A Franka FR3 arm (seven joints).
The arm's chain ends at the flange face. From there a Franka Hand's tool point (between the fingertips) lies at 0.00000 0.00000 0.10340 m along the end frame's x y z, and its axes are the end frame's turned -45 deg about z.
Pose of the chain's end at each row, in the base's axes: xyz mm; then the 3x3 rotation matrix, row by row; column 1 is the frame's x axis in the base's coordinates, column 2 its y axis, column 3 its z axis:
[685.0, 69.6, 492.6], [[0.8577, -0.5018, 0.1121], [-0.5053, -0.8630, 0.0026], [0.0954, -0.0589, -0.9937]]
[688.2, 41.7, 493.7], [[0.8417, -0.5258, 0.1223], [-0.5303, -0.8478, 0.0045], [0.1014, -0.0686, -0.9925]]
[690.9, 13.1, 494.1], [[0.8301, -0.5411, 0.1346], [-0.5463, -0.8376, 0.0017], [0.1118, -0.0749, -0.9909]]
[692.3, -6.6, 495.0], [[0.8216, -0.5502, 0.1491], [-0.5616, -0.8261, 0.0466], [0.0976, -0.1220, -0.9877]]
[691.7, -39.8, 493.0], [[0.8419, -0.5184, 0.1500], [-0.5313, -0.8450, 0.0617], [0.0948, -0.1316, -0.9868]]
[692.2, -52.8, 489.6], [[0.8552, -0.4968, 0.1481], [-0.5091, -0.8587, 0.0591], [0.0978, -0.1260, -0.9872]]
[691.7, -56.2, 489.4], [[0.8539, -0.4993, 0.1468], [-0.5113, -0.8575, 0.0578], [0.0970, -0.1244, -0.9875]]
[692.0, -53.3, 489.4], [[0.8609, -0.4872, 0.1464], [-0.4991, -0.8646, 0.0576], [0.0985, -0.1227, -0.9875]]
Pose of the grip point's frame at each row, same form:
[696.6, 69.9, 389.9], [[0.9613, 0.2517, 0.1121], [0.2529, -0.9675, 0.0026], [0.1091, 0.0258, -0.9937]]
[700.8, 42.2, 391.1], [[0.9670, 0.2234, 0.1223], [0.2245, -0.9745, 0.0045], [0.1202, 0.0232, -0.9925]]
[704.8, 13.3, 391.6], [[0.9696, 0.2044, 0.1346], [0.2060, -0.9786, 0.0017], [0.1320, 0.0261, -0.9909]]
[707.7, -1.8, 392.9], [[0.9700, 0.1919, 0.1491], [0.1870, -0.9813, 0.0466], [0.1553, -0.0173, -0.9877]]
[707.2, -33.4, 391.0], [[0.9619, 0.2287, 0.1500], [0.2218, -0.9732, 0.0617], [0.1601, -0.0260, -0.9868]]
[707.5, -46.7, 387.5], [[0.9560, 0.2534, 0.1481], [0.2472, -0.9672, 0.0591], [0.1583, -0.0199, -0.9872]]
[706.9, -50.2, 387.3], [[0.9569, 0.2507, 0.1468], [0.2448, -0.9679, 0.0578], [0.1566, -0.0194, -0.9875]]
[707.1, -47.3, 387.3], [[0.9533, 0.2642, 0.1464], [0.2584, -0.9643, 0.0576], [0.1564, -0.0171, -0.9875]]

